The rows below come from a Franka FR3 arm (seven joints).
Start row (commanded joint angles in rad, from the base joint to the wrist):
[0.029 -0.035 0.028 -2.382 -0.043 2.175 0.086]
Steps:
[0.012 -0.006 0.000 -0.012 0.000 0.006 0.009]
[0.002 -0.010 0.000 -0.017 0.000 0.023 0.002]
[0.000 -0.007 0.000 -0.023 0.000 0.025 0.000]
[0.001 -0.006 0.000 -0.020 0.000 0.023 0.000]
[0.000 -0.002 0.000 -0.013 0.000 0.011 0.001]
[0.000 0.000 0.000 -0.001 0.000 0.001 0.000]
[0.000 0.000 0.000 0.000 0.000 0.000 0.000]
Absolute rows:
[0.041 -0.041 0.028 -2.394 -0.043 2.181 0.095]
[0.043 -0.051 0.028 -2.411 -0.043 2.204 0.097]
[0.043 -0.058 0.028 -2.434 -0.043 2.229 0.097]
[0.044 -0.064 0.028 -2.454 -0.043 2.252 0.097]
[0.044 -0.066 0.028 -2.467 -0.043 2.263 0.098]
[0.044 -0.066 0.028 -2.468 -0.043 2.264 0.098]
[0.044 -0.066 0.028 -2.468 -0.043 2.264 0.098]

